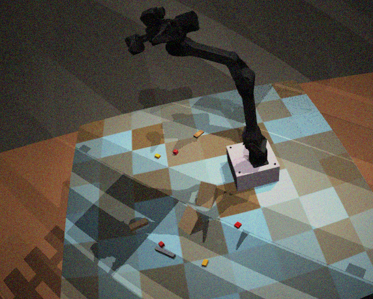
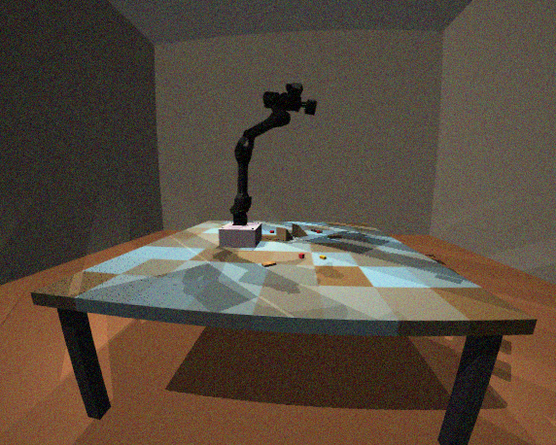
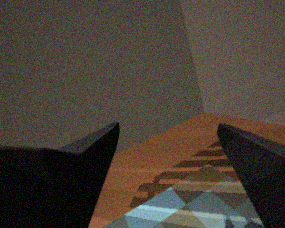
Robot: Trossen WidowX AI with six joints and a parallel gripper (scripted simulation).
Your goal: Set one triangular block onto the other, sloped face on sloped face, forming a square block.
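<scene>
Right now the triangular block is 65 cm below my gripper tip, 12 cm to the left of it and 2 cm behind it. Also, from my gripper tip: tan plank (66 cm below, 19 cm ahead, 7 cm to the left); then grey bar (66 cm below, 22 cm to the left, 10 cm ahead).
</scene>
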